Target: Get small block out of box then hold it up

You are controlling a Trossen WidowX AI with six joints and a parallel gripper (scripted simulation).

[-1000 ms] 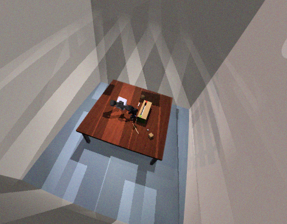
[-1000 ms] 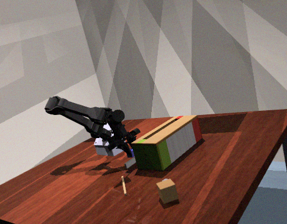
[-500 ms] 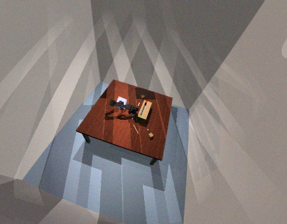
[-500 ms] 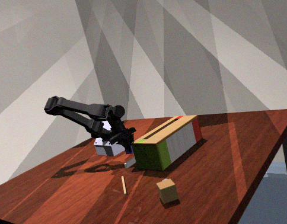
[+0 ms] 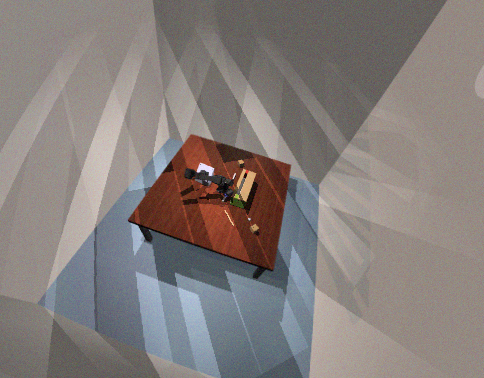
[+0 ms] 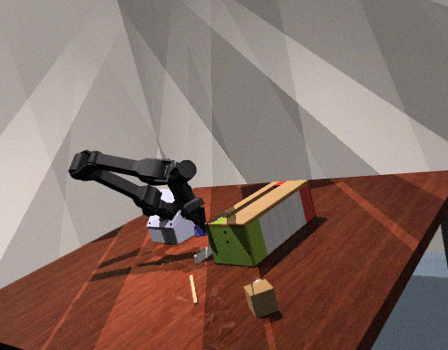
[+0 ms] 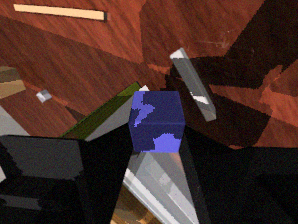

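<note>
The blue block lies 10 mm to the right of my gripper tip, 10 mm behind it and 10 mm above it. From my gripper tip the other things lie so: box (150 mm to the left, 90 mm ahead, 20 mm below); thin stick (190 mm to the right, 80 mm below, 70 mm ahead).
</note>
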